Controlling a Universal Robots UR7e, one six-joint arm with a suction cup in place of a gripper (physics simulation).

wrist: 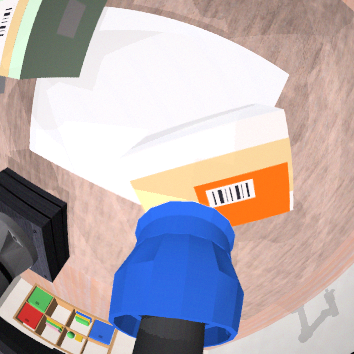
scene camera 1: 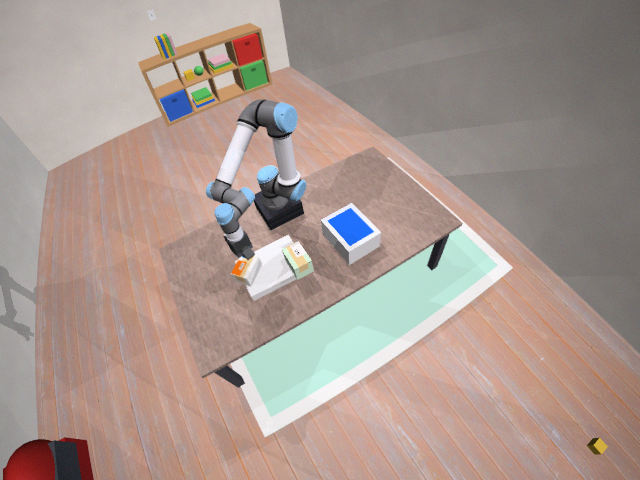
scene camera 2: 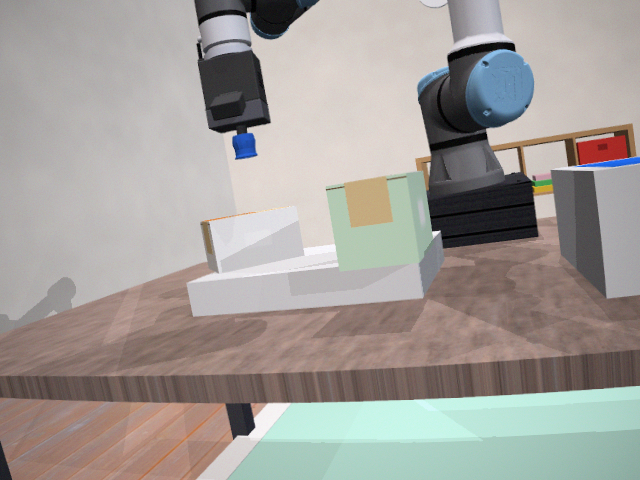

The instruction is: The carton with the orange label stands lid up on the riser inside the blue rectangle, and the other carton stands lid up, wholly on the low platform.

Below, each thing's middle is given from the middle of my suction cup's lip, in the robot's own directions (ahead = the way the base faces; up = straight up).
Labels:
My suction cup is now 2 cm past the white carton with orange label (scene camera 2: 236, 242), 2 cm to the left of it and 14 cm above it. From my suction cup the other things lie so: white riser with blue rectangle (scene camera 2: 589, 199) 15 cm ahead, 52 cm to the left, 16 cm below; low white platform (scene camera 2: 313, 280) 1 cm ahead, 9 cm to the left, 20 cm below; pale green carton (scene camera 2: 384, 221) 12 cm ahead, 20 cm to the left, 13 cm below.

